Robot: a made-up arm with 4 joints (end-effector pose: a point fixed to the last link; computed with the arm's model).
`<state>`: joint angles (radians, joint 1 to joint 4).
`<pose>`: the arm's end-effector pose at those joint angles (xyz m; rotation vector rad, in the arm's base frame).
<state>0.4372 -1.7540 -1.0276 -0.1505</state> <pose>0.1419 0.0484 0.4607 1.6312 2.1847 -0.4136</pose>
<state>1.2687 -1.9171 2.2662 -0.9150</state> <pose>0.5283 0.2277 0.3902 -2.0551 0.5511 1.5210</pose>
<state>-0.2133 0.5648 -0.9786 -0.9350</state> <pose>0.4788 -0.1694 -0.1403 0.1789 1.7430 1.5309</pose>
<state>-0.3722 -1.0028 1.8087 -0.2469</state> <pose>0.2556 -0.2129 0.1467 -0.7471 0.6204 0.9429</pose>
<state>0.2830 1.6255 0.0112 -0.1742</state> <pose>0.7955 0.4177 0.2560 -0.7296 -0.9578 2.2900</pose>
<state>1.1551 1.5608 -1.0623 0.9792</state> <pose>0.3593 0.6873 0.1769 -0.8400 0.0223 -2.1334</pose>
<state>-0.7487 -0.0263 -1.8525 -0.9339</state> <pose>0.0102 -0.1344 0.0562 2.1157 1.9353 1.2744</pose>
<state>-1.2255 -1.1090 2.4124 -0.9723</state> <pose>-0.0897 -0.1386 0.2764 -0.8124 1.1514 -0.5007</pose>
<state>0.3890 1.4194 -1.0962 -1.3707</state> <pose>0.8254 0.2845 0.0303 -1.3350 1.2680 1.7441</pose>
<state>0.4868 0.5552 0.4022 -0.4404</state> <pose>0.7520 0.2771 -0.0488 -0.5444 0.0072 2.0958</pose>
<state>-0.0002 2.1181 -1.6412 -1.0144</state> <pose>0.8305 0.1392 0.2149 -1.1985 1.1651 1.7471</pose>
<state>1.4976 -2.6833 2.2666 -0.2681</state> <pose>0.3981 0.3677 0.4292 1.9320 -1.3006 -1.9419</pose>
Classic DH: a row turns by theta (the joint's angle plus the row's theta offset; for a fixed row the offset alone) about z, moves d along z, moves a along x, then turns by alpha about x. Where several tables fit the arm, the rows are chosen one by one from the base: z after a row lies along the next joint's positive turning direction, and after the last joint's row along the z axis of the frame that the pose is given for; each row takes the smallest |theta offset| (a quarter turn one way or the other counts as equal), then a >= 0, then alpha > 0; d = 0 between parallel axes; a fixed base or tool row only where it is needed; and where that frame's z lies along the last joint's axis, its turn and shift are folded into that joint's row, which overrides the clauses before.
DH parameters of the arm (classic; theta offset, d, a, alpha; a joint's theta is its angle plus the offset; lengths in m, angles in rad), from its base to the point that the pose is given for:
base (fixed): 0.7477 0 0.2441 0
joint 1: -0.3621 0.1804 0.2136 1.1785
joint 2: -0.8154 -0.1373 0.1471 0.543
joint 3: -0.8356 0.4881 0.0597 -1.3627
joint 4: 1.2219 0.0705 0.0951 -1.1065
tool (fixed): 0.5086 -0.0758 0 0

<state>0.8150 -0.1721 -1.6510 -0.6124</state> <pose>0.4189 -0.0148 0.0517 -0.4921 -2.6488 -0.9927</pose>
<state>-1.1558 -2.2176 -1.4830 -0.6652</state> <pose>0.2285 0.0457 0.6157 -2.1933 0.1769 0.4240</pose>
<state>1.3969 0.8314 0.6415 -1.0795</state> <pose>0.4703 0.7711 0.0431 -0.8118 -0.5065 2.3657</pose>
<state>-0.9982 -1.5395 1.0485 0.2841</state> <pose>-0.0356 -0.0109 0.1949 0.6678 0.7122 0.3933</pose>
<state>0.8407 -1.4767 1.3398 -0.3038</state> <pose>0.4762 -0.0159 0.1939 -0.9023 1.2280 1.8099</pose>
